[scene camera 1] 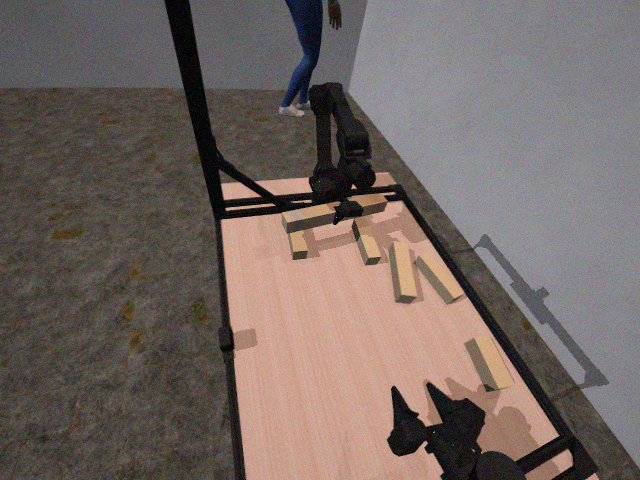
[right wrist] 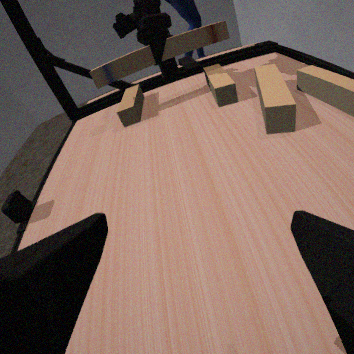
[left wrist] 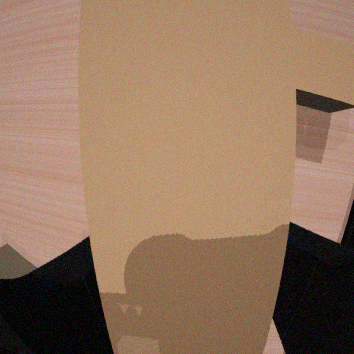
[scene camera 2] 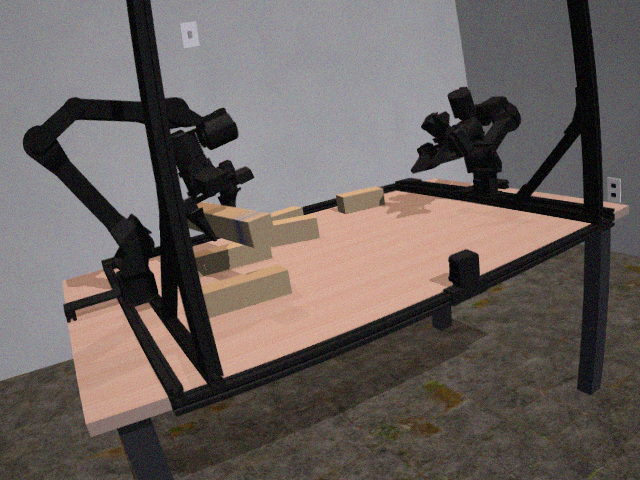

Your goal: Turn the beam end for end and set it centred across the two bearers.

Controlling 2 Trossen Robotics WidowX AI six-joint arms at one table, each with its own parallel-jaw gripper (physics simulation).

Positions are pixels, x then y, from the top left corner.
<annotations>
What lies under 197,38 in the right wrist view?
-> A beam.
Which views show the beam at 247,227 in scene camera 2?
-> Scene camera 1, the right wrist view, the left wrist view and scene camera 2: all of them.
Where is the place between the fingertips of the right gripper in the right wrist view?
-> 201,222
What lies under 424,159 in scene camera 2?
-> The right gripper.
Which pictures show the right gripper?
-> Scene camera 1, the right wrist view and scene camera 2 only.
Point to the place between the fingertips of the left gripper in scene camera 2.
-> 226,235
</annotations>
